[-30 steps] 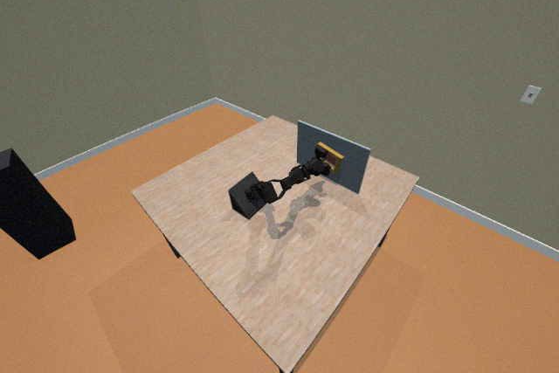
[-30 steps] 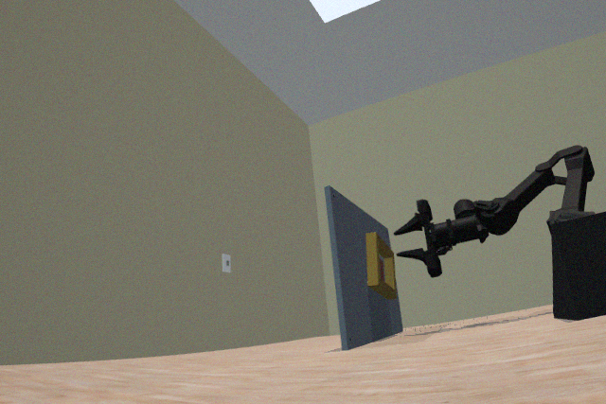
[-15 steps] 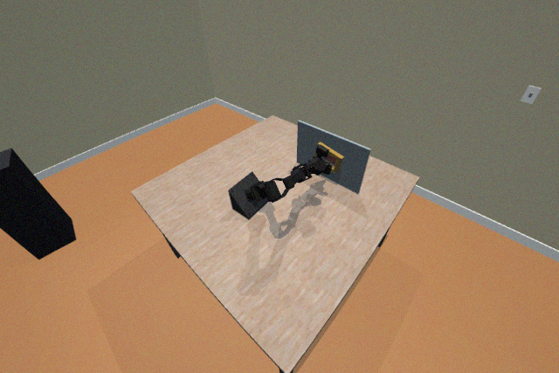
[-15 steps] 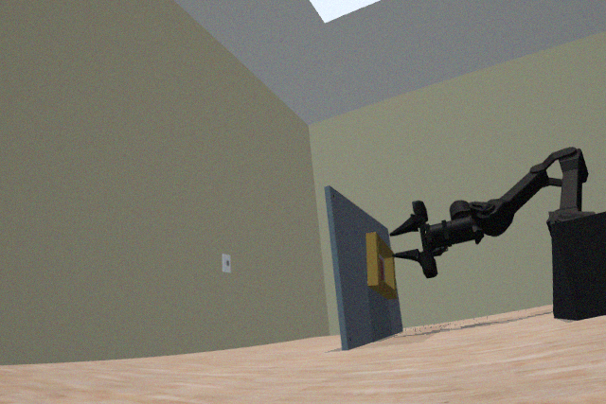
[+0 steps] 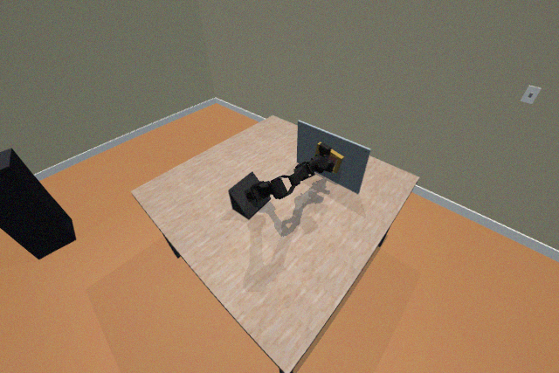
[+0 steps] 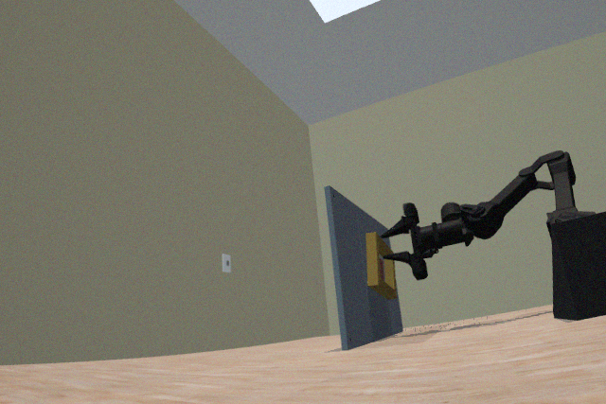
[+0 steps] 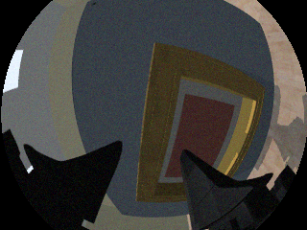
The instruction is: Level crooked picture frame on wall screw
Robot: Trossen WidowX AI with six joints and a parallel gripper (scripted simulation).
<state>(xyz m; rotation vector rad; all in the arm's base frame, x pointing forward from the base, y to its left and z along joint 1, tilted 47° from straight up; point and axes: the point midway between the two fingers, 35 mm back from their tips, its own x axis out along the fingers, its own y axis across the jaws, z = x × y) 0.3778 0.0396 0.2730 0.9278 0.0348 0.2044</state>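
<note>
Now: gripper tip 50 mm above the gold picture frame, 10 mm to the right of it and 10 mm short of it. The rest, counted from my gripper tip: wall panel (60 mm below, 20 mm to the left, 20 mm ahead).
</note>
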